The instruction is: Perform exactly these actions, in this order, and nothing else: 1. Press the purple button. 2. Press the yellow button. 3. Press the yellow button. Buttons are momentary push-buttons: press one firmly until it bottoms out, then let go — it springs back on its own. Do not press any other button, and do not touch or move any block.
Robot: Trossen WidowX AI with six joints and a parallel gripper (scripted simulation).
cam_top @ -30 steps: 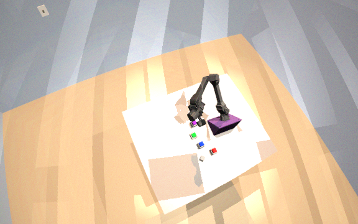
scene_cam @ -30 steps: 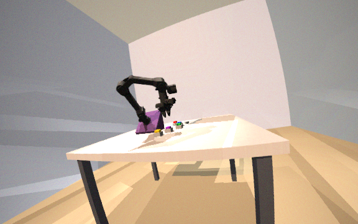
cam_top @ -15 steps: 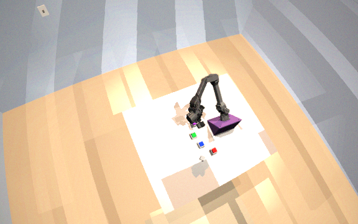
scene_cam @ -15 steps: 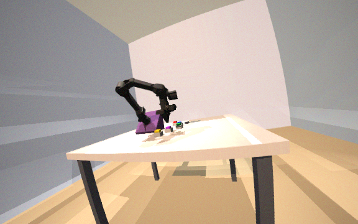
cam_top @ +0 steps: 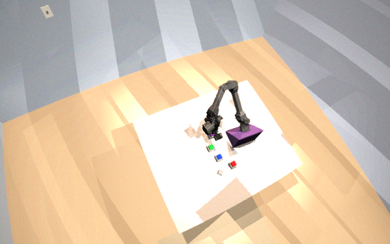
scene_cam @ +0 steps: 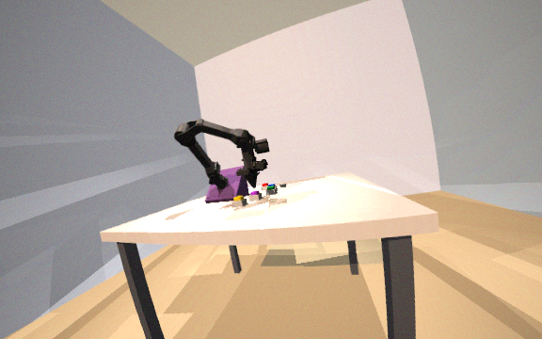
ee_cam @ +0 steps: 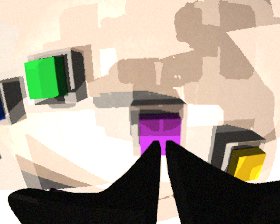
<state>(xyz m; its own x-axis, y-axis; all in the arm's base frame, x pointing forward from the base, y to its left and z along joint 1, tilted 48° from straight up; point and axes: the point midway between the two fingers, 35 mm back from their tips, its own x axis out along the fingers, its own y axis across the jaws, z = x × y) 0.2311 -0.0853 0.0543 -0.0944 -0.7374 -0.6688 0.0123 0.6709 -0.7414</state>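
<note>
My gripper tip is now 20 mm above the purple button. Also, from my gripper tip: green button 50 mm ahead, 90 mm to the left, 20 mm below; then yellow button 40 mm behind, 90 mm to the right, 20 mm below; then blue button 30 mm ahead, 190 mm to the left, 20 mm below.
</note>
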